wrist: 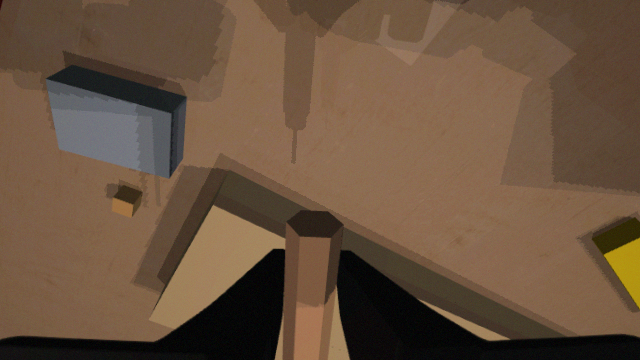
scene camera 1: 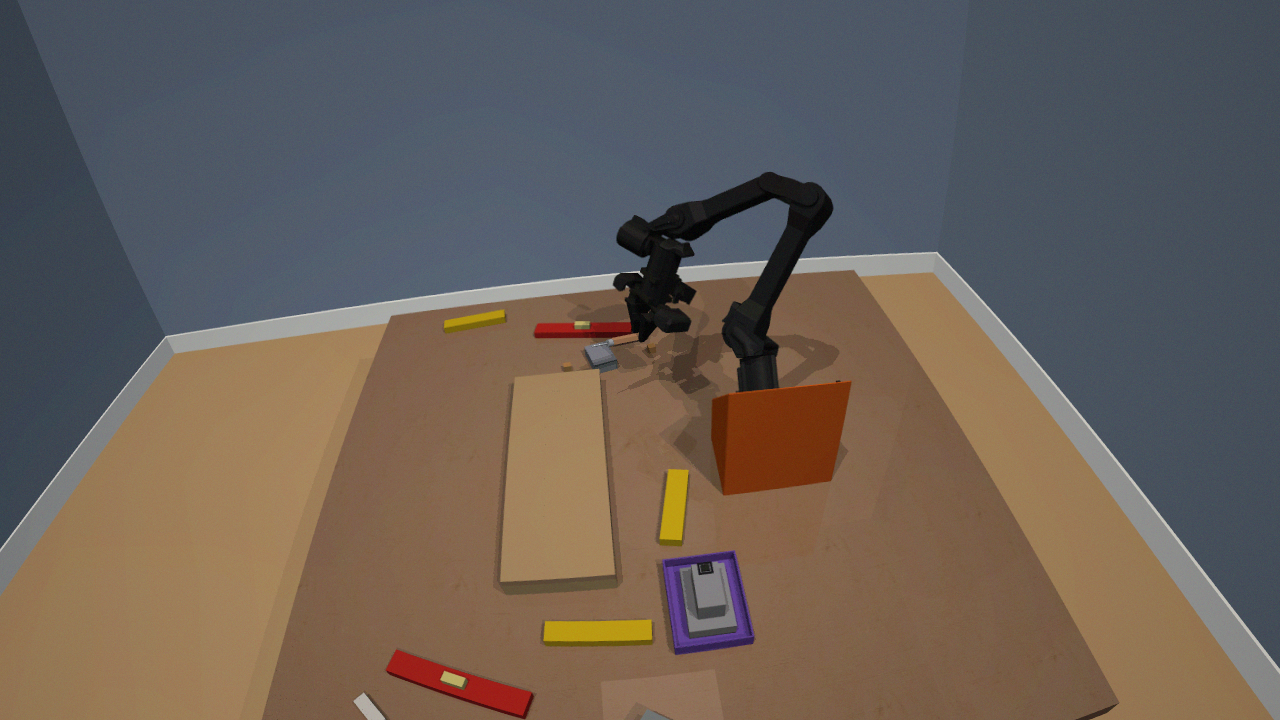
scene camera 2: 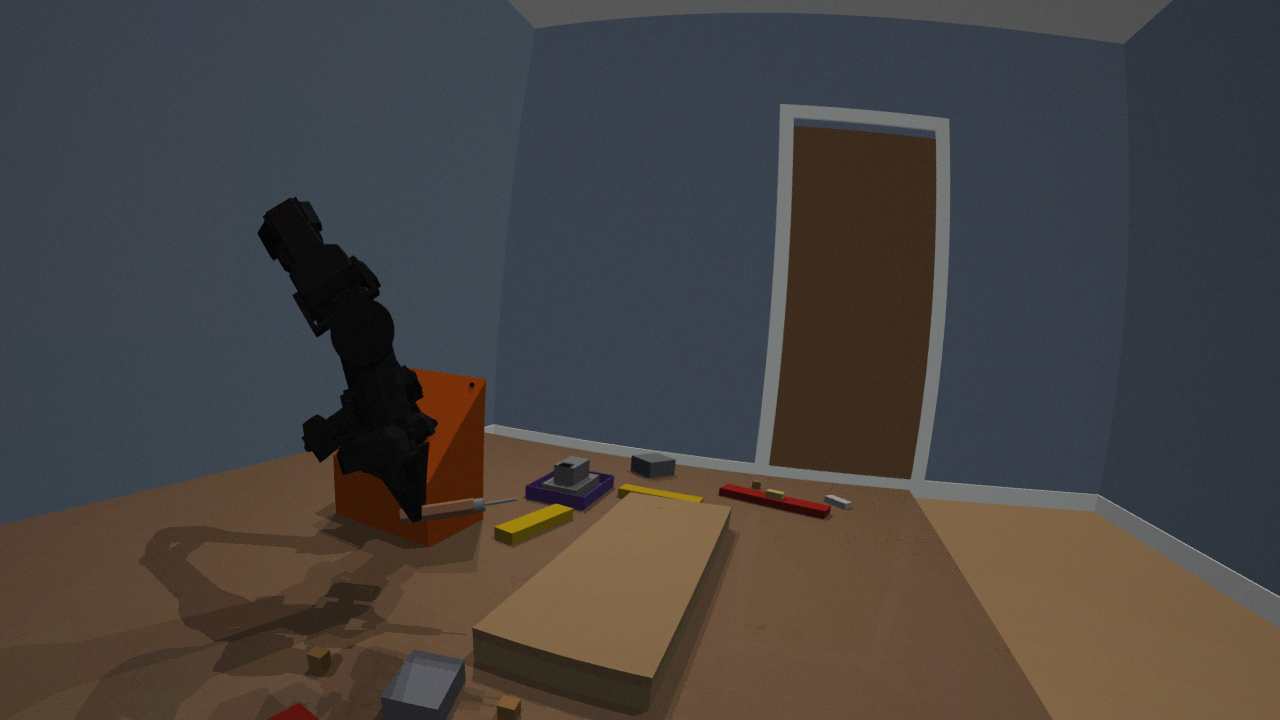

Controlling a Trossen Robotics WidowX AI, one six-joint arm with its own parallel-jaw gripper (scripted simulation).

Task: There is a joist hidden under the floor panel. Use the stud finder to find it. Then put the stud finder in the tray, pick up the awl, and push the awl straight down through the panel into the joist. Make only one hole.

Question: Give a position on an awl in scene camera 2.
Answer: At 451, 509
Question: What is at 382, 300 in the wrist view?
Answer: The gripper.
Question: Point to a grey stud finder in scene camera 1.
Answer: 708, 605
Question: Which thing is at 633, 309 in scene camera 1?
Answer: The gripper.
